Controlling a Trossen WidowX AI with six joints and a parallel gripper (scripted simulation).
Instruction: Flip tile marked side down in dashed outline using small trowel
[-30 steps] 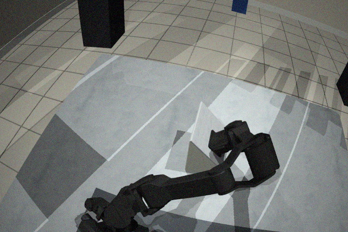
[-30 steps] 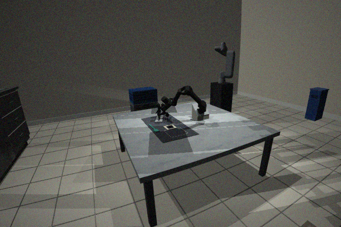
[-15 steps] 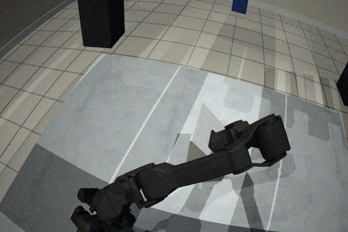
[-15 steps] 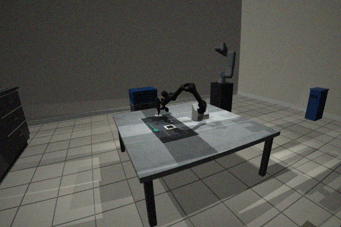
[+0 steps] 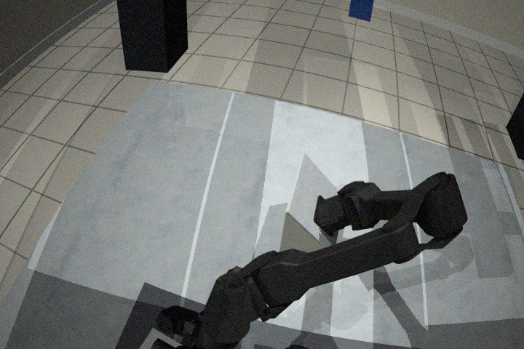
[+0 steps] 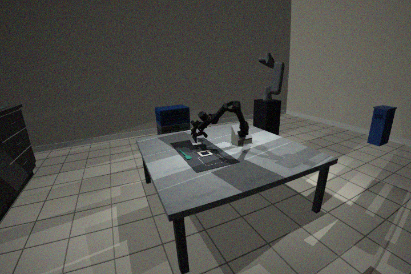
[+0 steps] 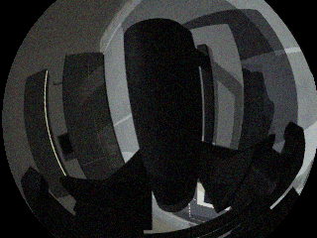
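My gripper tip is now 130 mm to the right of the dark mat, 120 mm above it and 10 mm past it. Round my gripper tip: small teal trowel: 150 mm to the left, 130 mm ahead, 100 mm below; then tan tile: 190 mm to the left, 100 mm below, 20 mm behind.
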